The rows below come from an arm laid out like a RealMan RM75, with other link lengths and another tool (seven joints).
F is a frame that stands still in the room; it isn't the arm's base.
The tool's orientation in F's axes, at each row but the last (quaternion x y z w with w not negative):
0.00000 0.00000 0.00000 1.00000
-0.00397 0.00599 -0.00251 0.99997
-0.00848 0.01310 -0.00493 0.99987
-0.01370 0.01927 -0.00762 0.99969
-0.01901 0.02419 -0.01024 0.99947
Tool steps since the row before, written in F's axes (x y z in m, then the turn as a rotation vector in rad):
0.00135 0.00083 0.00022 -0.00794 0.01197 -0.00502
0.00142 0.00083 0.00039 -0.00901 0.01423 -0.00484
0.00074 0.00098 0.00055 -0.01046 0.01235 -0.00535
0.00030 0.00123 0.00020 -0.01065 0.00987 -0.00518
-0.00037 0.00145 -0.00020 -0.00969 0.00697 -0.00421
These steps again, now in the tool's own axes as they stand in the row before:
0.00135 0.00083 0.00022 -0.00794 0.01197 -0.00502
0.00141 0.00083 0.00041 -0.00902 0.01422 -0.00484
0.00072 0.00098 0.00059 -0.01044 0.01234 -0.00541
0.00027 0.00123 0.00024 -0.01060 0.00985 -0.00532
-0.00039 0.00145 -0.00016 -0.00962 0.00694 -0.00441

